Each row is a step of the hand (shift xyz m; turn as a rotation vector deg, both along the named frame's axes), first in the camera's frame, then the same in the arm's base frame.
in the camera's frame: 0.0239 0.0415 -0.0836 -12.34 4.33 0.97
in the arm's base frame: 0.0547 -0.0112 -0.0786 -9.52 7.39 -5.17
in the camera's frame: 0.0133 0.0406 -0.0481 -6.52 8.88 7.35
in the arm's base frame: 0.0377 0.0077 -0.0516 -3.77 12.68 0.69
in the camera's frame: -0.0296 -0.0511 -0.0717 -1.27 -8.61 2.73
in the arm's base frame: -0.0325 -0.0689 -0.0531 -5.11 -5.59 5.08
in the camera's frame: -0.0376 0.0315 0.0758 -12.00 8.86 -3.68
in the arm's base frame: -0.0363 0.0724 0.0399 -6.48 8.90 -10.72
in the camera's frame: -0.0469 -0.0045 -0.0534 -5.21 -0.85 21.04
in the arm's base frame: -0.0331 -0.0165 -0.0609 -9.21 10.64 16.50
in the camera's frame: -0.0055 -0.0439 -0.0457 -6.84 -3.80 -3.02
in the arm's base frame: -0.0133 -0.0570 -0.0249 -7.03 -2.79 -3.62
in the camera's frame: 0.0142 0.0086 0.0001 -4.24 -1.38 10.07
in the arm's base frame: 0.0161 0.0035 0.0020 -6.36 4.74 7.64
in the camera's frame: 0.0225 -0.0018 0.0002 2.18 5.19 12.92
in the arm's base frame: 0.0194 -0.0074 0.0089 1.43 9.89 9.94
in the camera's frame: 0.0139 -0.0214 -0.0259 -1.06 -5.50 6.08
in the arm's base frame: 0.0091 -0.0339 -0.0093 -4.36 -1.45 6.87
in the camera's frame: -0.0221 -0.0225 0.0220 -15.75 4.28 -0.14
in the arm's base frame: -0.0331 -0.0026 0.0193 -12.37 7.74 -7.32
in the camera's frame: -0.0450 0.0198 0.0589 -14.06 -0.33 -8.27
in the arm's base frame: -0.0442 0.0565 0.0271 -11.06 -0.43 -11.98
